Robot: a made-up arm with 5 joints.
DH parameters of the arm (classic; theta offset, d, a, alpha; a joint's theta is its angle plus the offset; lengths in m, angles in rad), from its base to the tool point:
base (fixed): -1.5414 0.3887 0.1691 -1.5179
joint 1: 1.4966 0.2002 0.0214 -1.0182
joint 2: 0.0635 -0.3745 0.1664 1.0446
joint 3: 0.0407 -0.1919 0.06 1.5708
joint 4: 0 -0.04 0.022 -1.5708
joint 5: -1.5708 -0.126 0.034 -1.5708
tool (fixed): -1.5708 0.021 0 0
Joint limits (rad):
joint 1: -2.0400..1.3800
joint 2: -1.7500..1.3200
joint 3: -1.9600..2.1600
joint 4: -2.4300..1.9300
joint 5: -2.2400..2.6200
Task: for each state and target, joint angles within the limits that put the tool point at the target. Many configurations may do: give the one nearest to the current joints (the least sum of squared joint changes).
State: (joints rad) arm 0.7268 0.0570 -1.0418 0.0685 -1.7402
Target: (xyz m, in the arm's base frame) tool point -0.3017 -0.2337 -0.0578
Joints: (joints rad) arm 0.9511 0.0377 -1.0718 0.3847 -1.7389
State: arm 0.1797 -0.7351 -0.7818 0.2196 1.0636
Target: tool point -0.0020 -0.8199 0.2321
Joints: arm -0.3181 -0.9116 -0.7624 0.2665 1.0535
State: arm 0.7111 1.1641 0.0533 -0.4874 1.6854
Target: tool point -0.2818 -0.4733 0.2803
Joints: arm 1.0068 1.0509 0.1125 -0.6933 1.7594
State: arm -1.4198 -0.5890 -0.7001 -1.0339 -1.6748
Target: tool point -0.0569 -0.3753 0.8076
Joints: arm -1.7118 -1.0396 -0.7612 -1.1169 -1.7027
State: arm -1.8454 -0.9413 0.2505 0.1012 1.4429
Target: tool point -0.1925 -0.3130 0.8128
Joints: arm -2.0400 -0.7475 0.9676 -0.2879 1.8713
